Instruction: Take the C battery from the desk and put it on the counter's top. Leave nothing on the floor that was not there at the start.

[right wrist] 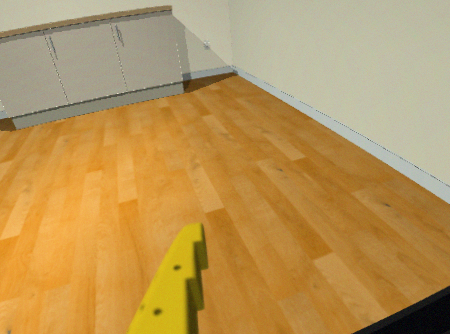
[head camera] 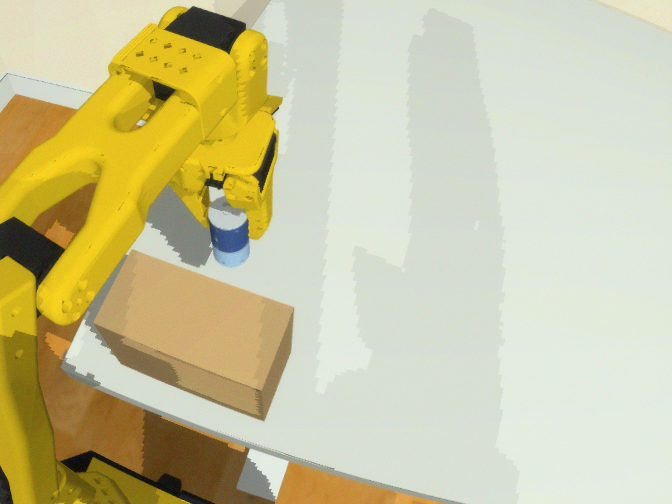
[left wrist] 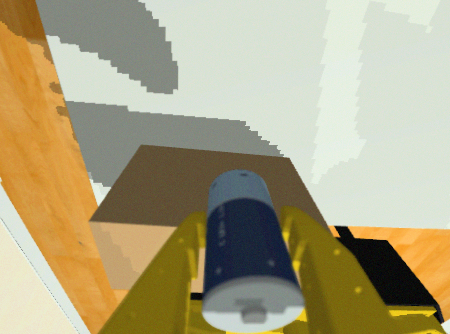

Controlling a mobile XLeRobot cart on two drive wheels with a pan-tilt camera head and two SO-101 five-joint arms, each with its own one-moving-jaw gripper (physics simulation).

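Note:
The C battery (head camera: 230,238) (left wrist: 245,240), dark blue and light blue with a grey end, is upright between the jaws of my left gripper (head camera: 232,230) (left wrist: 243,214). The jaws press on its two sides; its light blue end sticks out past the tips. It is held above the white desk (head camera: 569,217) (left wrist: 250,60), beyond the cardboard box in the head view. My right gripper (right wrist: 195,240) shows one notched jaw, so it is fully open, over the floor. The counter (right wrist: 100,19), with a wooden top and pale doors, stands at the upper left of the right wrist view.
The cardboard box (head camera: 200,320) (left wrist: 165,190) stands on the desk near its corner. A white desk leg (head camera: 263,471) shows below the front edge. Wooden floor (right wrist: 250,200) stretches to the counter, with a wall (right wrist: 350,65) at the right.

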